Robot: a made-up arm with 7 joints.
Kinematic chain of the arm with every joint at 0, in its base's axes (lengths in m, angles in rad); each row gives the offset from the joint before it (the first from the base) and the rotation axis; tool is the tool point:
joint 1: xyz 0 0 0 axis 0 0.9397 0.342
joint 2: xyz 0 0 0 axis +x
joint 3: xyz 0 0 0 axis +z
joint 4: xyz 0.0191 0 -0.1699 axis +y
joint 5: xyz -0.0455 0 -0.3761 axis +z
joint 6: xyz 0 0 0 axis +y
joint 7: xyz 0 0 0 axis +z
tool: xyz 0 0 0
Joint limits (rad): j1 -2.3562..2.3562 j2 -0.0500..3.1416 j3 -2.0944..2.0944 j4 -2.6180..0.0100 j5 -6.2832..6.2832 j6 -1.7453..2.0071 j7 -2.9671..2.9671
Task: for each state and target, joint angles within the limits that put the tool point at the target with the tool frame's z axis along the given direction. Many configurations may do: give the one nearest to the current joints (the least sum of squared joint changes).
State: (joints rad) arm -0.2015 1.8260 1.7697 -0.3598 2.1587 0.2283 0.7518
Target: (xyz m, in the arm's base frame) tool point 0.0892 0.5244 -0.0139 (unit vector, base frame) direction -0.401 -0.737 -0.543
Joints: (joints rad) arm -0.3089 1.0214 1.4656 -0.7830 2.1659 0.4739 0.7518
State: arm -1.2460 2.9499 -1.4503 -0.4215 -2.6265 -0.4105 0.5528
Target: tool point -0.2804 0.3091 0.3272 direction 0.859 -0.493 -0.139
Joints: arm -1.1388 3.1193 -1.3152 -0.8107 -2.5073 -0.8157 0.5528
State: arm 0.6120 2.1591 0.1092 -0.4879 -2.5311 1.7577 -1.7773
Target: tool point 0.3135 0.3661 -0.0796 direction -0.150 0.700 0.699
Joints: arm 0.8174 2.3741 -0.1555 -1.2695 -2.8407 1.4836 -1.7773
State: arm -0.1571 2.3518 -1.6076 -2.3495 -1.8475 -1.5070 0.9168
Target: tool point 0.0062 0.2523 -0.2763 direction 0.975 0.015 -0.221
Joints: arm 0.3682 2.2417 -1.2136 -2.0585 -1.4888 -1.7453 0.9168
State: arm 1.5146 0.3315 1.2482 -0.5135 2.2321 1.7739 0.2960
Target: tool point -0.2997 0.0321 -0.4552 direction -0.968 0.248 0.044
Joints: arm 0.8476 -0.0500 0.5740 -0.4888 2.1309 2.0064 0.2960
